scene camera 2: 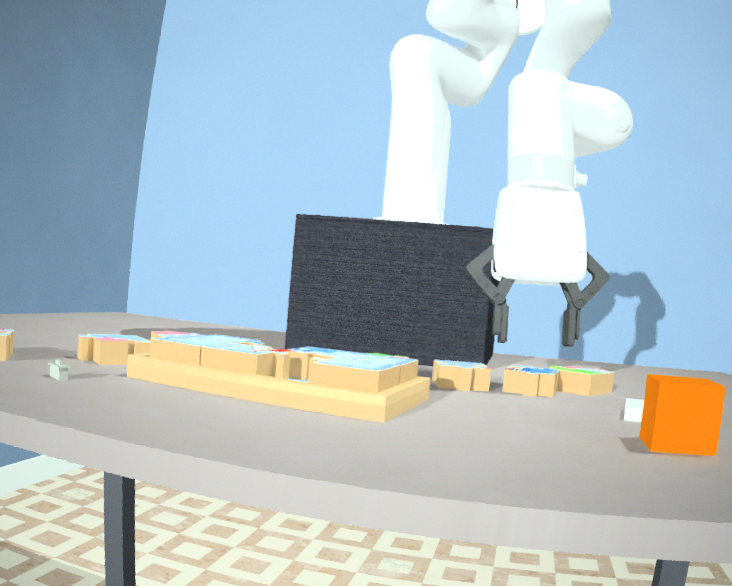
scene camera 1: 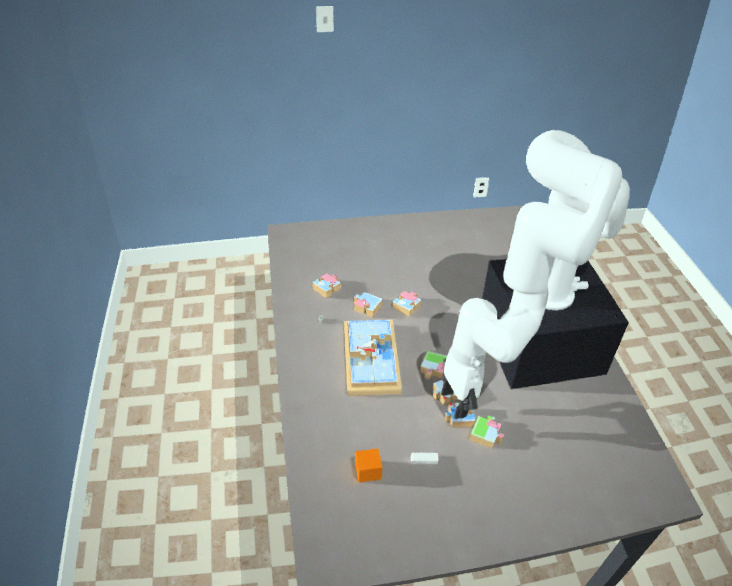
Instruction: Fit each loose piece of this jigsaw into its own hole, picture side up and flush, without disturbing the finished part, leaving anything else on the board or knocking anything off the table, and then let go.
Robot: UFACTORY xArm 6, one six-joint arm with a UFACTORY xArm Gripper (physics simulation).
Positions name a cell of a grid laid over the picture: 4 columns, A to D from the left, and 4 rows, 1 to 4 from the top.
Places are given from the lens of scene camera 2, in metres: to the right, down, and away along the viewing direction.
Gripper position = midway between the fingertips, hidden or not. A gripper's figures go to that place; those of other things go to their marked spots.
my gripper (scene camera 2: C3): 0.18, 0.06, 0.69
wooden jigsaw board (scene camera 2: B3): -0.06, 0.08, 0.51
